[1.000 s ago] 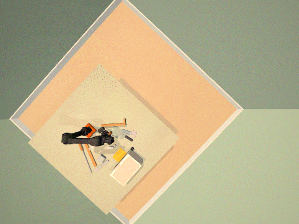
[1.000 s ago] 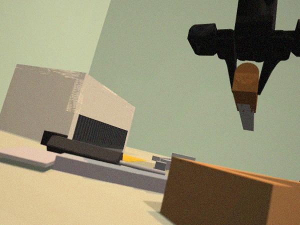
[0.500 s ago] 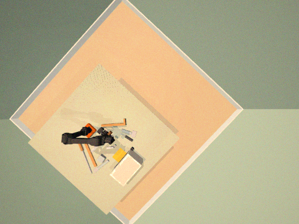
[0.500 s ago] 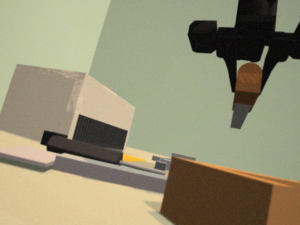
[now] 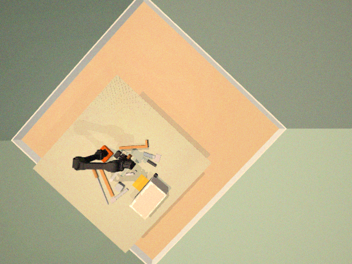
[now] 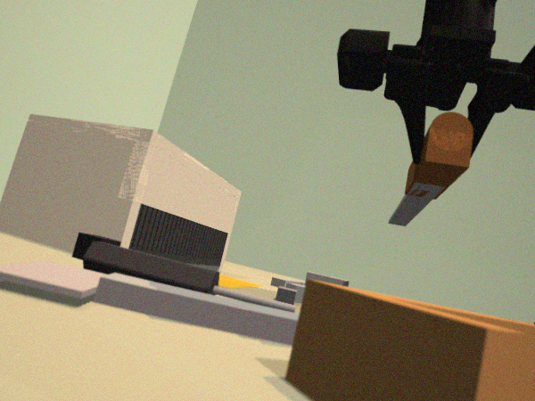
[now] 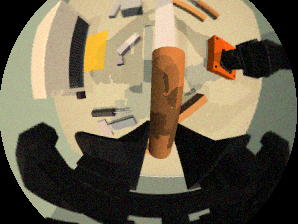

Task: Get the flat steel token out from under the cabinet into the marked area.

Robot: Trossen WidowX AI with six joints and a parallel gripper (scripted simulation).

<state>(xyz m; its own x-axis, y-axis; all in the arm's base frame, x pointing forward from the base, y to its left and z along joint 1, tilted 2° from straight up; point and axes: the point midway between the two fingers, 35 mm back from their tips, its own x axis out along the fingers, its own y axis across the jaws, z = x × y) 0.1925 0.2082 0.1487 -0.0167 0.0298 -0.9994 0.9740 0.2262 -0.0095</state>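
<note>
Right now the dark screwdriver is 140 mm ahead of my gripper tip, 70 mm to the left of it and 130 mm below it. The rest, counted from my gripper tip: token 440 mm ahead, 110 mm to the right, 140 mm below; then orange stick 50 mm ahead, 400 mm to the right, 140 mm below.
</note>
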